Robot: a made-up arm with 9 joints. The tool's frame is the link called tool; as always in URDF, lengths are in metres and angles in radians.
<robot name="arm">
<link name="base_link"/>
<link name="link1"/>
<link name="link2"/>
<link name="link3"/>
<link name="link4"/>
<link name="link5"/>
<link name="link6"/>
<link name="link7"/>
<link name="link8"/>
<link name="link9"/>
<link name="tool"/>
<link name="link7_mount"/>
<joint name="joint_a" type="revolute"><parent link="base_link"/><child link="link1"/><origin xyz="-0.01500 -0.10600 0.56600" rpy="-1.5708 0.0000 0.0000"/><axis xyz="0 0 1"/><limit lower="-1.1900" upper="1.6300" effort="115" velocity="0.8"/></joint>
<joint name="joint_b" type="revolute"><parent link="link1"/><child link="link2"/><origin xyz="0.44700 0.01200 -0.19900" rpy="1.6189 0.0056 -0.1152"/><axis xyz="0 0 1"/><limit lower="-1.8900" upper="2.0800" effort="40" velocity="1"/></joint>
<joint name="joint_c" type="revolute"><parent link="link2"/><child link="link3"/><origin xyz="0.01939 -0.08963 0.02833" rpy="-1.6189 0.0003 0.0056"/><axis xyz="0 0 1"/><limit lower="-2.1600" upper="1.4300" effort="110" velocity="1.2"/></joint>
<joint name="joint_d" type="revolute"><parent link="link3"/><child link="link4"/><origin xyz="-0.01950 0.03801 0.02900" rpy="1.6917 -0.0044 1.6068"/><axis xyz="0 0 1"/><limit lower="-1.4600" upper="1.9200" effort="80" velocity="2.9"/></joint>
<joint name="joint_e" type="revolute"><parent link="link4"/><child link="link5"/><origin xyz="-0.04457 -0.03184 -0.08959" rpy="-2.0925 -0.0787 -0.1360"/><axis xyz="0 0 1"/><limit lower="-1.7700" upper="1.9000" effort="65" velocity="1.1"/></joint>
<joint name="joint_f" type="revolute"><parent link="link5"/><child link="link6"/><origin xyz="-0.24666 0.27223 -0.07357" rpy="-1.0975 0.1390 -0.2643"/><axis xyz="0 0 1"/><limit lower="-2.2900" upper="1.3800" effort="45" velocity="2.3"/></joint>
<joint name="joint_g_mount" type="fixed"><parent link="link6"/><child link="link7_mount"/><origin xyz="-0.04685 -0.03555 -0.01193" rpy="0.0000 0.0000 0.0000"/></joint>
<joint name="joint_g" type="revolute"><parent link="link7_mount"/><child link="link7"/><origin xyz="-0.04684 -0.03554 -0.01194" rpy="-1.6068 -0.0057 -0.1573"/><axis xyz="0 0 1"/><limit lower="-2.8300" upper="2.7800" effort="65" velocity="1.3"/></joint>
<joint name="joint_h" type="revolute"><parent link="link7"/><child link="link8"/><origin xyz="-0.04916 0.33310 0.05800" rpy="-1.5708 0.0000 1.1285"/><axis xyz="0 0 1"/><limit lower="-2.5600" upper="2.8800" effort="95" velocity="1.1"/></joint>
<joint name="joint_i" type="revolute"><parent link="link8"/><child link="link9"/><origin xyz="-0.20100 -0.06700 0.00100" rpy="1.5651 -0.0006 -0.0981"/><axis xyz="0 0 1"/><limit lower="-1.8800" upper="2.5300" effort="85" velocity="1"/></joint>
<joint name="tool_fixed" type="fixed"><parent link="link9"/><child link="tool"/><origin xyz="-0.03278 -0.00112 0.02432" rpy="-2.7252 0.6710 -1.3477"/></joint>
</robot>
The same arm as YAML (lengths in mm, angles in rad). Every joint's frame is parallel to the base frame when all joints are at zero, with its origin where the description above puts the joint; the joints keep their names.
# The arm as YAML. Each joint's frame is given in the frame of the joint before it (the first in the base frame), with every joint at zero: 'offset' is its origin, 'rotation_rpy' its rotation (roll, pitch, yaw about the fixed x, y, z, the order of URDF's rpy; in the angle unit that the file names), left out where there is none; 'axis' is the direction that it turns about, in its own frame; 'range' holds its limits. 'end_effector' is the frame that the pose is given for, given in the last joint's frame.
length_unit: mm
angle_unit: rad
chain:
  - id: joint_a
    offset: [-15.0, -106.0, 566.0]
    axis: "+y"
    range: [-1.19, 1.63]
  - id: joint_b
    offset: [447.0, -199.0, -12.0]
    axis: [-0.115099, -0.048099, 0.992189]
    range: [-1.89, 2.08]
  - id: joint_c
    offset: [16.0, -91.0, 26.0]
    axis: "+y"
    range: [-2.16, 1.43]
  - id: joint_d
    offset: [-15.0, 29.0, -40.0]
    axis: [0.989631, -0.120604, 0.078002]
    range: [-1.46, 1.92]
  - id: joint_e
    offset: [-96.0, -21.0, 37.0]
    axis: [-0.376998, 0.907996, -0.182799]
    range: [-1.77, 1.9]
  - id: joint_f
    offset: [-256.0, -140.0, 235.0]
    axis: [-0.900715, 0.036101, -0.432907]
    range: [-2.29, 1.38]
  - id: joint_g
    offset: [-11.0, 84.0, 85.0]
    axis: [-0.0001, -1.0, 0.0]
    range: [-2.83, 2.78]
  - id: joint_h
    offset: [280.0, -58.0, 187.0]
    axis: "+z"
    range: [-2.56, 2.88]
  - id: joint_i
    offset: [-201.0, -67.0, 1.0]
    axis: [-0.097997, -0.99517, 0.0057]
    range: [-1.88, 2.53]
end_effector:
  offset: [-35.0, -21.0, -1.0]
  rotation_rpy: [0.0633, 0.8745, 1.1983]

